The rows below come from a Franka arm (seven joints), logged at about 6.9 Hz.
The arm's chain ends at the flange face. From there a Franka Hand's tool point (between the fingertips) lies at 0.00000 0.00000 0.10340 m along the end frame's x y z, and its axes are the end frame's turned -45 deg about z.
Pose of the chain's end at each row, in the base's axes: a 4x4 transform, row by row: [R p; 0 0 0 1], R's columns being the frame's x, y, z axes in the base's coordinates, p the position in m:
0.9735 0.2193 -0.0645 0.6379; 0.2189 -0.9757 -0.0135 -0.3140; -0.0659 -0.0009 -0.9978 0.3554; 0 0 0 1
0.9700 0.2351 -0.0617 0.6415; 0.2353 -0.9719 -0.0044 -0.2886; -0.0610 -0.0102 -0.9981 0.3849; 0 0 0 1
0.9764 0.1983 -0.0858 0.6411; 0.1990 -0.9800 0.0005 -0.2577; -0.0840 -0.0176 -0.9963 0.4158; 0 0 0 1
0.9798 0.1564 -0.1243 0.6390; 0.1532 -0.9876 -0.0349 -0.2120; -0.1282 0.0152 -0.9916 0.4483; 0 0 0 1
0.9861 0.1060 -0.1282 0.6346; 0.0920 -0.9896 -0.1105 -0.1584; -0.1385 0.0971 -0.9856 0.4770; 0 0 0 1
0.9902 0.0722 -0.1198 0.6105; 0.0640 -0.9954 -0.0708 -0.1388; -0.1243 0.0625 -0.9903 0.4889; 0 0 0 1
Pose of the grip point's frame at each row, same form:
0.5333 0.8434 -0.0645 0.6312; 0.8447 -0.5351 -0.0135 -0.3154; -0.0460 -0.0472 -0.9978 0.2522; 0 0 0 1
0.5197 0.8521 -0.0617 0.6351; 0.8536 -0.5209 -0.0044 -0.2891; -0.0359 -0.0503 -0.9981 0.2817; 0 0 0 1
0.5502 0.8306 -0.0858 0.6322; 0.8337 -0.5523 0.0005 -0.2576; -0.0470 -0.0718 -0.9963 0.3128; 0 0 0 1
0.5822 0.8034 -0.1243 0.6261; 0.8067 -0.5900 -0.0349 -0.2156; -0.1014 -0.0799 -0.9916 0.3458; 0 0 0 1
0.6223 0.7722 -0.1282 0.6213; 0.7648 -0.6347 -0.1105 -0.1698; -0.1666 -0.0293 -0.9856 0.3751; 0 0 0 1
0.6491 0.7512 -0.1198 0.5981; 0.7491 -0.6586 -0.0708 -0.1461; -0.1321 -0.0437 -0.9903 0.3865; 0 0 0 1

